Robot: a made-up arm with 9 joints. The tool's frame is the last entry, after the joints. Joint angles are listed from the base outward. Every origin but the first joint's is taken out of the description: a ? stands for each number. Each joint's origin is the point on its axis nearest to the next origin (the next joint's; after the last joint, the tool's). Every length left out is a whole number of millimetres.
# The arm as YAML. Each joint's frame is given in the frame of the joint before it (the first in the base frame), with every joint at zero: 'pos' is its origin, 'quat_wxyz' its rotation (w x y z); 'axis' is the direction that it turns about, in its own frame. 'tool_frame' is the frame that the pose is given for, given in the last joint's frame.
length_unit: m
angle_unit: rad
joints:
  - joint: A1
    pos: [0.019, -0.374, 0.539]
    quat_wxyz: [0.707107, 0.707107, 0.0, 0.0]
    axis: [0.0, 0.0, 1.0]
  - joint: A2
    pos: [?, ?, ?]
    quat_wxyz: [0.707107, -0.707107, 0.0, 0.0]
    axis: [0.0, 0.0, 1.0]
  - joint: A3
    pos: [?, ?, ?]
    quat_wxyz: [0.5, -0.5, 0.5, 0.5]
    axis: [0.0, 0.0, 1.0]
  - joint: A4
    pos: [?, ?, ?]
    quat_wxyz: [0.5, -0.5, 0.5, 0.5]
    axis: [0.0, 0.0, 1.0]
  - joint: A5
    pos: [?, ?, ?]
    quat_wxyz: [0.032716, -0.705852, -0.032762, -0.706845]
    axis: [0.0, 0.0, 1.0]
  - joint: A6
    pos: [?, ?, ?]
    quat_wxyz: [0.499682, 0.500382, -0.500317, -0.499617]
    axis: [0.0, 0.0, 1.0]
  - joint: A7
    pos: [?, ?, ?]
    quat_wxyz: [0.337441, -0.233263, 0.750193, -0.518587]
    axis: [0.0, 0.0, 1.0]
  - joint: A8
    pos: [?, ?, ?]
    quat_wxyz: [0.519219, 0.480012, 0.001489, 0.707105]
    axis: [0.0, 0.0, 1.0]
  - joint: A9
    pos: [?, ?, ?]
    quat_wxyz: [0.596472, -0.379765, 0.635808, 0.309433]
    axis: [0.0, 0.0, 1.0]
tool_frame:
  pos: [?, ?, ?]
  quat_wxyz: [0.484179, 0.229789, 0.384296, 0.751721]
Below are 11 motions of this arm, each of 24 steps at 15 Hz.
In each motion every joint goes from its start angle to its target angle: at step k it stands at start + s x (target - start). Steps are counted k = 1, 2, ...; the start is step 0. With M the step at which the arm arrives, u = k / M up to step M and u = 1 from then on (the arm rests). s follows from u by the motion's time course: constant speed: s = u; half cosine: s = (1 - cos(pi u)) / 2; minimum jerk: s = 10 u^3 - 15 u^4 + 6 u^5.
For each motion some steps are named. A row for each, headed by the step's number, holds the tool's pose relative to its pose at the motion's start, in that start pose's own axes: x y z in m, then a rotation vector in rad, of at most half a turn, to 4 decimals.
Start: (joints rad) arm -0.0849 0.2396 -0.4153 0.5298 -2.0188 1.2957 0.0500 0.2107 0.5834
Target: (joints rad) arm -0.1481 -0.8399 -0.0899 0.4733 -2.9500 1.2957 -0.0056 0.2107 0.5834
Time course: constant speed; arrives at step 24
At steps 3, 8, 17, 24:
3: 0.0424 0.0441 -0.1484 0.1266 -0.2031 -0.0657
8: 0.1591 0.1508 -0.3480 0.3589 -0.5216 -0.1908
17: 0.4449 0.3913 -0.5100 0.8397 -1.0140 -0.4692
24: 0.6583 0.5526 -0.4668 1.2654 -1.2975 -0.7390

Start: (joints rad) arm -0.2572 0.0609 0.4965 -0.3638 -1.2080 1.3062 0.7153 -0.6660 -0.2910
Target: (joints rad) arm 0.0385 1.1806 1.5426 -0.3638 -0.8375 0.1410 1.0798 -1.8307 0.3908
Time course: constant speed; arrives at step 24
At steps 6, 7, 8, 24:
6: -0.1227 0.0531 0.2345 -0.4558 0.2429 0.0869
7: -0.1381 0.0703 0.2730 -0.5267 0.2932 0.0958
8: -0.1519 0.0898 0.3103 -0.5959 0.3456 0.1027
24: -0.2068 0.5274 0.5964 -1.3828 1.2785 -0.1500

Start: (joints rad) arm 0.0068 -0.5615 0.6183 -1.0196 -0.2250 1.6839 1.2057 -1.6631 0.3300
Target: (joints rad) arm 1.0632 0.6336 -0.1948 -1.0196 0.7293 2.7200 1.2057 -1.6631 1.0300
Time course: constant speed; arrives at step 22
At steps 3, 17, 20, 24:
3: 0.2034 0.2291 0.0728 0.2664 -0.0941 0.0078
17: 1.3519 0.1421 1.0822 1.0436 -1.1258 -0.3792
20: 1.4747 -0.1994 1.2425 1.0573 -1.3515 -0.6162
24: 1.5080 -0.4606 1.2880 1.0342 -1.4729 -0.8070

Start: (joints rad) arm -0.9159 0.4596 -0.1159 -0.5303 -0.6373 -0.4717 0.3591 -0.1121 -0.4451
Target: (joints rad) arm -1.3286 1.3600 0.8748 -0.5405 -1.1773 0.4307 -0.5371 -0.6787 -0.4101
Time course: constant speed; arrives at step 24
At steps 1, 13, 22, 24:
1: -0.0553 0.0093 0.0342 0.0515 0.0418 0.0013
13: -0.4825 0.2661 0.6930 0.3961 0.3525 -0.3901
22: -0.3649 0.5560 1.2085 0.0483 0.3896 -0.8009
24: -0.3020 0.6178 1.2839 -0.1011 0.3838 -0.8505

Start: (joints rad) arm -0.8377 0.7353 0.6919 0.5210 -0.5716 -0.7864 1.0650 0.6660 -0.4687
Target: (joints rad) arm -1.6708 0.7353 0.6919 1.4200 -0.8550 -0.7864 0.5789 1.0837 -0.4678
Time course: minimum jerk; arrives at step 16
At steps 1, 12, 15, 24:
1: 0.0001 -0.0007 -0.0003 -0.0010 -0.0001 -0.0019
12: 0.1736 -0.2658 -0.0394 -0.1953 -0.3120 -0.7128
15: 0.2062 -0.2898 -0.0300 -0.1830 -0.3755 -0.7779
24: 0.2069 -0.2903 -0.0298 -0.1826 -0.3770 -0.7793

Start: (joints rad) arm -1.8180 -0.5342 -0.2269 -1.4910 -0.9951 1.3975 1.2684 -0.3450 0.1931
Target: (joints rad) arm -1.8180 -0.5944 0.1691 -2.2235 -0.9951 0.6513 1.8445 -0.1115 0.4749
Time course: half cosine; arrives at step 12
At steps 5, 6, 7, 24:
5: 0.0892 -0.0062 0.0195 0.2064 0.4271 0.0408
6: 0.1275 -0.0108 0.0354 0.2646 0.5889 0.0614
7: 0.1699 -0.0159 0.0544 0.3139 0.7563 0.0816
24: 0.3139 -0.0269 0.1157 0.4010 1.2583 0.1149

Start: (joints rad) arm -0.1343 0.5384 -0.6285 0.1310 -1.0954 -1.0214 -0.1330 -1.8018 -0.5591
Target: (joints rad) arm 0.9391 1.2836 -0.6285 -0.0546 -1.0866 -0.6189 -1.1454 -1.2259 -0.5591
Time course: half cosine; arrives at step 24
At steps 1, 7, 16, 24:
1: -0.0026 -0.0027 -0.0009 -0.0058 -0.0030 0.0043
7: -0.1170 -0.1336 -0.0269 -0.2392 -0.1485 0.1905
16: -0.3529 -0.6198 0.0440 -0.5858 -0.6414 0.6665
24: -0.3729 -0.8576 0.1591 -0.5695 -0.8420 0.8340

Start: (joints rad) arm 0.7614 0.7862 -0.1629 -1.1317 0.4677 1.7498 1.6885 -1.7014 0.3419
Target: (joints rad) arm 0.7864 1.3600 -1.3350 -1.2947 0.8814 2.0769 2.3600 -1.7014 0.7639
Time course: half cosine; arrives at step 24
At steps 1, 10, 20, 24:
1: 0.0067 0.0018 -0.0023 0.0055 -0.0039 0.0051
10: 0.6039 0.1774 -0.0323 0.3345 -0.3437 0.5526
20: 1.2398 0.5331 0.4583 0.2043 -0.7509 1.6792
24: 1.2691 0.5807 0.5371 0.1313 -0.7768 1.8203

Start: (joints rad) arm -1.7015 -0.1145 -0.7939 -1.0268 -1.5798 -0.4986 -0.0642 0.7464 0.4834
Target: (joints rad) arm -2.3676 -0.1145 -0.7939 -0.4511 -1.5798 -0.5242 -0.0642 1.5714 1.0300
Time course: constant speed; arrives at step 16
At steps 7, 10, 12, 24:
7: -0.0409 0.2918 -0.0573 0.6849 0.2998 -0.0921
10: -0.0473 0.3924 -0.0398 0.9957 0.4047 -0.1109
12: -0.0475 0.4471 -0.0200 1.2077 0.4613 -0.1194
24: -0.0401 0.5247 0.0270 1.6409 0.5316 -0.1335

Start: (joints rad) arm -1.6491 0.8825 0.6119 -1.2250 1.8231 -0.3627 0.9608 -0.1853 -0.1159
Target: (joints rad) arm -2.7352 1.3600 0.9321 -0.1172 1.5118 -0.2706 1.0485 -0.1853 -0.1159
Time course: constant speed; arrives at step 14
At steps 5, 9, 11, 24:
5: 0.0291 0.0046 0.2992 0.1403 0.6416 0.0520
9: 0.1411 -0.0829 0.5016 0.3841 1.0927 0.1847
11: 0.2102 -0.1610 0.5663 0.5393 1.2797 0.2885
24: 0.3062 -0.3090 0.6004 0.7983 1.4920 0.4965

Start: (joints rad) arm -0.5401 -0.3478 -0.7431 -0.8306 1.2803 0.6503 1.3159 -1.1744 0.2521
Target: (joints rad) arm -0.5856 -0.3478 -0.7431 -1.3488 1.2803 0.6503 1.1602 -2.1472 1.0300
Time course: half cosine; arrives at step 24
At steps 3, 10, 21, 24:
3: 0.0125 -0.0228 -0.0011 -0.0427 -0.0056 0.0358
10: 0.1257 -0.2147 0.0441 -0.4698 0.0045 0.2960
21: 0.2839 -0.4377 0.3190 -1.3730 0.2739 0.4575
24: 0.2907 -0.4444 0.3415 -1.4332 0.3012 0.4520

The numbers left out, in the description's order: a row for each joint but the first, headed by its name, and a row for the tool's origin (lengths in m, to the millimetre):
A2: 0.056 -0.129 0.0
A3: -0.059 0.144 0.0
A4: -0.092 0.552 0.0
A5: -0.15 -0.133 0.0
A6: 0.206 0.044 0.0
A7: -0.236 -0.021 0.0
A8: -0.143 -0.091 0.0
A9: 0.205 -0.29 0.0
tool: 0.073 -0.035 0.0

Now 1 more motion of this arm.
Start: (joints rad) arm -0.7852 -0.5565 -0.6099 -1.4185 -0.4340 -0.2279 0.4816 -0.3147 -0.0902
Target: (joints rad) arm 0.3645 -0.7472 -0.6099 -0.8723 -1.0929 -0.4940 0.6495 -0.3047 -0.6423
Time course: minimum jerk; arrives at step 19
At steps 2, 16, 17, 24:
2: -0.0010 -0.0096 0.0044 -0.0073 0.0033 -0.0007
16: 0.3789 -0.5556 0.4187 -0.7043 -0.1934 -0.0695
17: 0.3926 -0.5574 0.4247 -0.7145 -0.2064 -0.0704
24: 0.3991 -0.5582 0.4275 -0.7192 -0.2127 -0.0708

